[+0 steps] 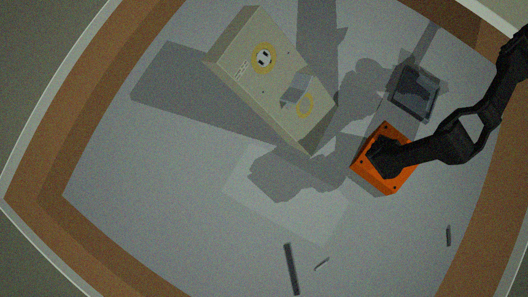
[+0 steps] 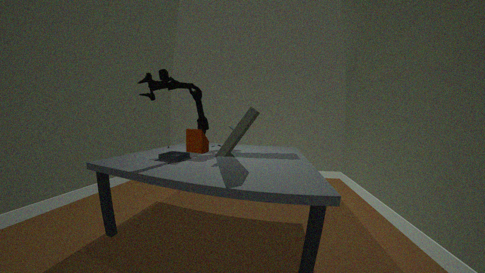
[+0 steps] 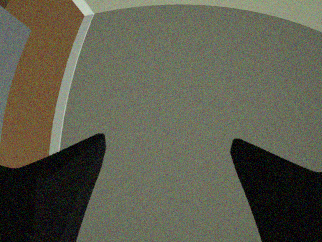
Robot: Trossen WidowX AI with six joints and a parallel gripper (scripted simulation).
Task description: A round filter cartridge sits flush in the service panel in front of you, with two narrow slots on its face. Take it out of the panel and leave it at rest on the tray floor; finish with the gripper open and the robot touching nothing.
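The filter cartridge is 730 mm ahead of my gripper tip, 290 mm to the left of it and 190 mm below it. The rest, counted from my gripper tip: tray: 260 mm ahead, 50 mm to the left, 460 mm below.
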